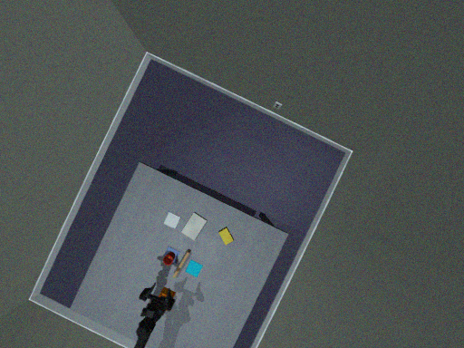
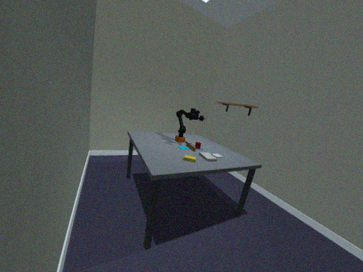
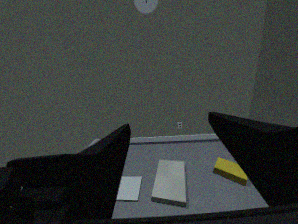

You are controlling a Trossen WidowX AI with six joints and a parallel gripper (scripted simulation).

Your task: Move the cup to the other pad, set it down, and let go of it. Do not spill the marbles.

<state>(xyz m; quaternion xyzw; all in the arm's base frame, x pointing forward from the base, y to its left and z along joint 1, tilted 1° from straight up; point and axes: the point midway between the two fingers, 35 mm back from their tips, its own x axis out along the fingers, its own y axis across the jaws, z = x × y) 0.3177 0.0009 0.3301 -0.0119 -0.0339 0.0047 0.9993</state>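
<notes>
The cup lies 5 cm behind my gripper tip, 7 cm to the left of it and 35 cm below it. Round my gripper tip: cyan pad: 8 cm behind, 13 cm to the right, 40 cm below; pale blue pad: 5 cm behind, 8 cm to the left, 40 cm below; wooden board: 7 cm behind, 3 cm to the right, 38 cm below.
</notes>
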